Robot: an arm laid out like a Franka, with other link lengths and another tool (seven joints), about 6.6 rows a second.
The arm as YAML. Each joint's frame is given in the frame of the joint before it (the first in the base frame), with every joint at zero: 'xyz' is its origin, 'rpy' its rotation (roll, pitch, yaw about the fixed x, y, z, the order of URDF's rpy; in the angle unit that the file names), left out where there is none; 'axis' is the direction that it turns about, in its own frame. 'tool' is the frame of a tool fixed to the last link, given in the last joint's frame.
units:
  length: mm
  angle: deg
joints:
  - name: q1
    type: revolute
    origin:
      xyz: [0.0, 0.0, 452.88]
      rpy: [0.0, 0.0, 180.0]
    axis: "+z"
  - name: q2
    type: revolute
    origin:
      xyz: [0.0, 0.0, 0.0]
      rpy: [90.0, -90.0, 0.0]
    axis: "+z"
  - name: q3
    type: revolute
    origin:
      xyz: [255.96, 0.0, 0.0]
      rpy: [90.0, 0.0, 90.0]
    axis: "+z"
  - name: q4
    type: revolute
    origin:
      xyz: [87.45, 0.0, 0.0]
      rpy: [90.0, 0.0, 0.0]
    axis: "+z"
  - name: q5
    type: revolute
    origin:
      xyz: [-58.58, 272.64, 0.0]
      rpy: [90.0, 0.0, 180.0]
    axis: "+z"
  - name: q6
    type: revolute
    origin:
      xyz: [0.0, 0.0, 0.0]
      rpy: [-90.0, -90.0, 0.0]
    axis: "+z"
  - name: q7
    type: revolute
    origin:
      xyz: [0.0, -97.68, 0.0]
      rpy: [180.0, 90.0, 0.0]
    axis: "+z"
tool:
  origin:
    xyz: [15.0, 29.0, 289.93]
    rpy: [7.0, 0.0, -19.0]
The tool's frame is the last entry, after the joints.
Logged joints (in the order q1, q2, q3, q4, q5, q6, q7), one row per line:
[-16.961 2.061 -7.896 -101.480 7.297 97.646 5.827]
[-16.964 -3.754 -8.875 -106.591 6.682 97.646 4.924]
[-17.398 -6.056 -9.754 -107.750 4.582 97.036 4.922]
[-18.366 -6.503 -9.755 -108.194 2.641 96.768 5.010]
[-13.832 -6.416 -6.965 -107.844 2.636 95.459 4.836]
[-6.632 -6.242 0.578 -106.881 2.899 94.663 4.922]
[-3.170 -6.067 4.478 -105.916 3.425 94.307 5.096]
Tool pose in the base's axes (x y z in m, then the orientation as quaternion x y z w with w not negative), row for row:
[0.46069 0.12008 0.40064 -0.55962 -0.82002 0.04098 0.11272]
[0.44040 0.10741 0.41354 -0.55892 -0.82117 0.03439 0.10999]
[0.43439 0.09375 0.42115 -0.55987 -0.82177 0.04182 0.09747]
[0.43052 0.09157 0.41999 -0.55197 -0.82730 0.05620 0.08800]
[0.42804 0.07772 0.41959 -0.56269 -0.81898 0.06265 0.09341]
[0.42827 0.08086 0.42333 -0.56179 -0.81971 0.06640 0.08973]
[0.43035 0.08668 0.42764 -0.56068 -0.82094 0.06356 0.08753]
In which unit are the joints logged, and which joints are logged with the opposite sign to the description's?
The joints are logged in degrees. Opposite sign: q1.
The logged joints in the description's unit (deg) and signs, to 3 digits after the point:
[16.961 2.061 -7.896 -101.480 7.297 97.646 5.827]
[16.964 -3.754 -8.875 -106.591 6.682 97.646 4.924]
[17.398 -6.056 -9.754 -107.750 4.582 97.036 4.922]
[18.366 -6.503 -9.755 -108.194 2.641 96.768 5.010]
[13.832 -6.416 -6.965 -107.844 2.636 95.459 4.836]
[6.632 -6.242 0.578 -106.881 2.899 94.663 4.922]
[3.170 -6.067 4.478 -105.916 3.425 94.307 5.096]

